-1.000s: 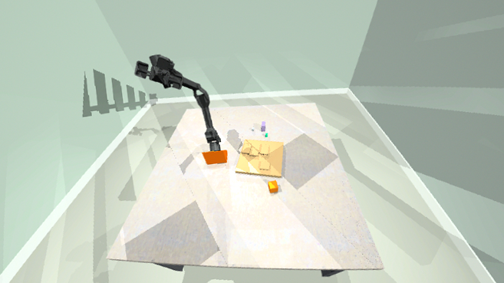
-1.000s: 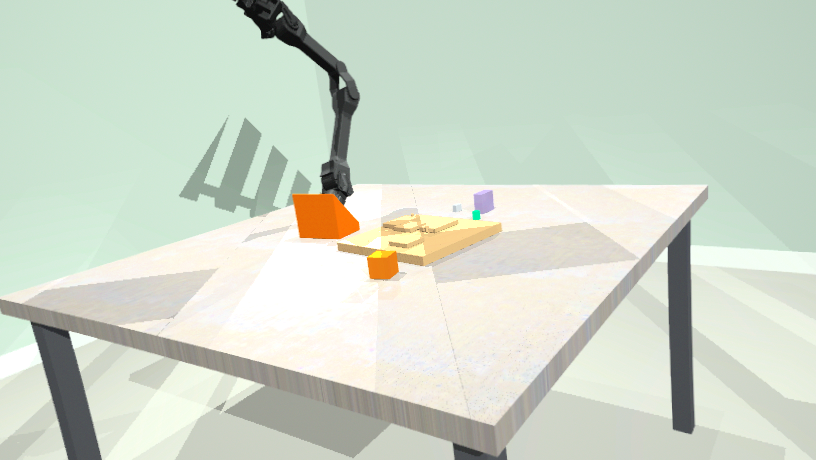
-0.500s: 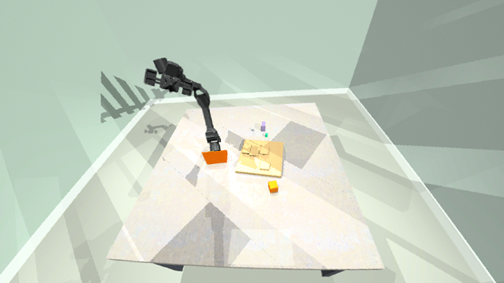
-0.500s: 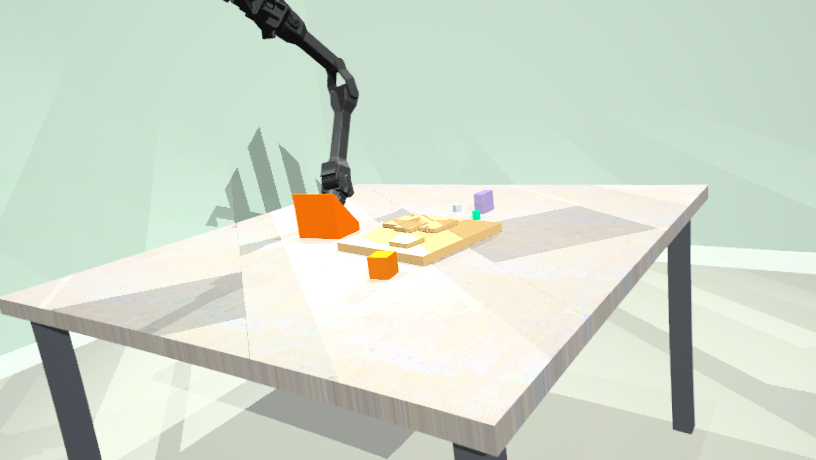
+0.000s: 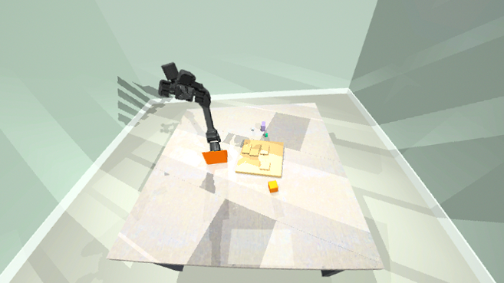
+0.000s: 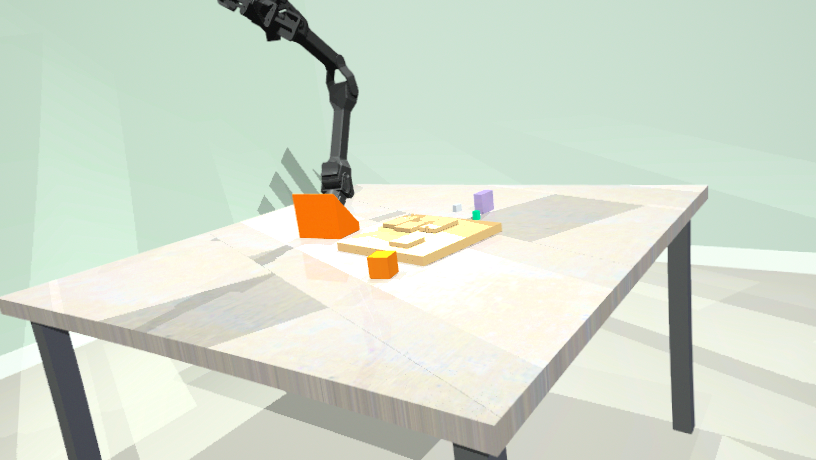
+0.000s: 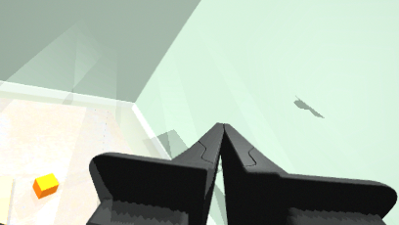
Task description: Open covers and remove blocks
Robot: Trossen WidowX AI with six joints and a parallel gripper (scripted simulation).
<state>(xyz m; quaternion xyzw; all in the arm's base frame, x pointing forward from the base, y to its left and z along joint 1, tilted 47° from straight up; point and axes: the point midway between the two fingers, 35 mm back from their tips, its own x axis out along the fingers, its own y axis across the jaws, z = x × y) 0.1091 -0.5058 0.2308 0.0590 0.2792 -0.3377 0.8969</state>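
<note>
Now: the orange cube 32 cm ahead of my gripper tip, 6 cm to the right of it and 57 cm below it. From my gripper tip the other things lie so: grey block (18 cm ahead, 49 cm to the left, 58 cm below); then purple block (27 cm ahead, 49 cm to the left, 57 cm below); then green block (29 cm ahead, 40 cm to the left, 58 cm below).
</note>
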